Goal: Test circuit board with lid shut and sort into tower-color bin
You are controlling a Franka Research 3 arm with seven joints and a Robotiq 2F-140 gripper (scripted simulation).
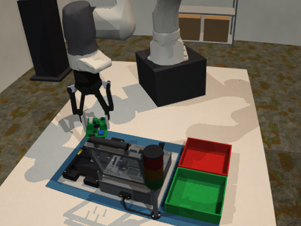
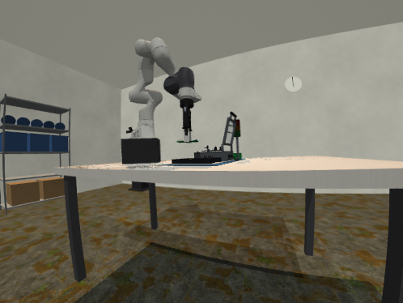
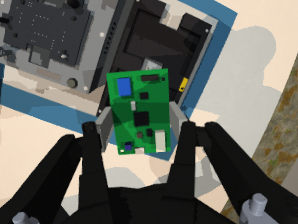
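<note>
My gripper is now 20 mm above the green circuit board. Round my hand: red bin: 370 mm to the left, 130 mm below; tester plate: 90 mm ahead, 170 mm to the left, 70 mm below; clear lid: 200 mm ahead, 150 mm to the left, 40 mm above.
</note>
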